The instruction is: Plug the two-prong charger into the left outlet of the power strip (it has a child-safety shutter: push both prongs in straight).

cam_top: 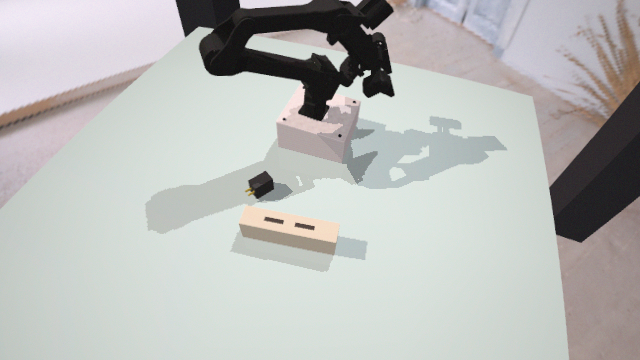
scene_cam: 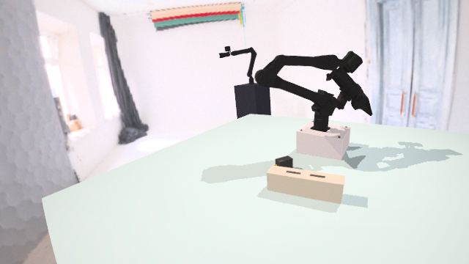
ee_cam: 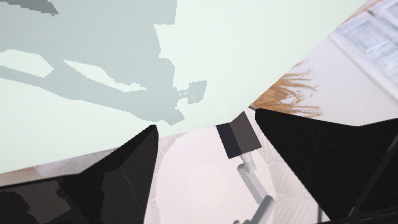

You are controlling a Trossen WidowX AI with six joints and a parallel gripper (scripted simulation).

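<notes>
My gripper tip is now 350 mm short of the dark charger, 220 mm to the left of it and 120 mm above it.
</notes>
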